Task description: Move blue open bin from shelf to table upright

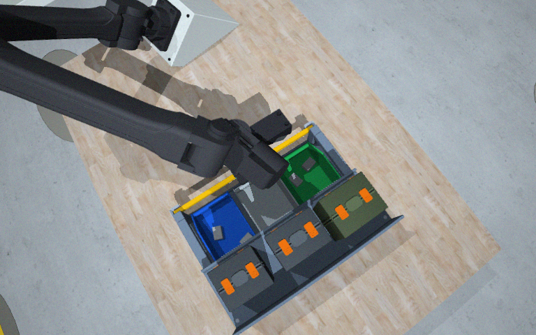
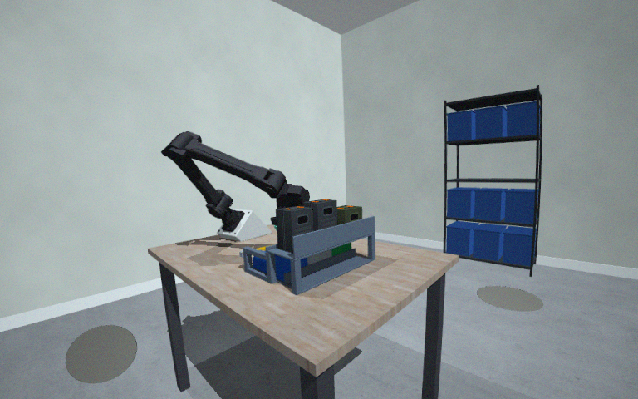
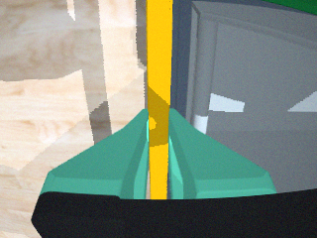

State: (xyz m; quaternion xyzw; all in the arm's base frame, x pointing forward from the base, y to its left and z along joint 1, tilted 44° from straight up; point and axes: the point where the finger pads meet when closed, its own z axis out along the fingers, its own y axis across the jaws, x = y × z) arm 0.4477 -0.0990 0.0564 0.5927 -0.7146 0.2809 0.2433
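Now: hand 10 mm above the yellow rod. Also, from my hand: grey bin: 100 mm ahead, 20 mm to the right, 20 mm below; then blue open bin: 80 mm ahead, 130 mm to the right, 20 mm below; then green bin: 120 mm ahead, 90 mm to the left, 20 mm below.
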